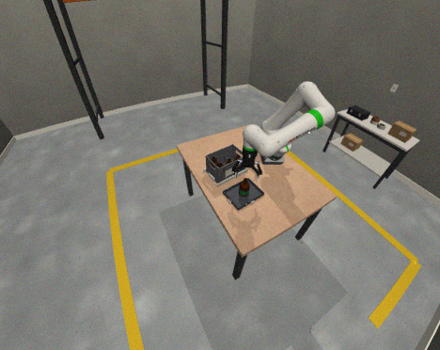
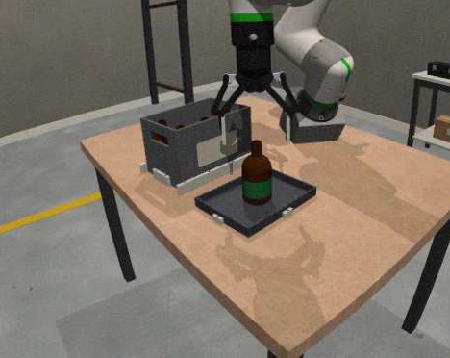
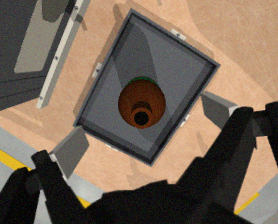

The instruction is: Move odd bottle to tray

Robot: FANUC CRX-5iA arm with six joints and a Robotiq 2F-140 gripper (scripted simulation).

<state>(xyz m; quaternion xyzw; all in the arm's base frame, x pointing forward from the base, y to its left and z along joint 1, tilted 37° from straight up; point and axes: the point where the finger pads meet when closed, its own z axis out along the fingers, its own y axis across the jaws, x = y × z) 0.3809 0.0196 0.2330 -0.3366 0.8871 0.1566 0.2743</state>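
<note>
Now: hand 90 mm above the bottle. The rest, counted from my hand: dark tray (160 mm below); dark grey crate (20 mm behind, 270 mm to the right, 90 mm below).
</note>
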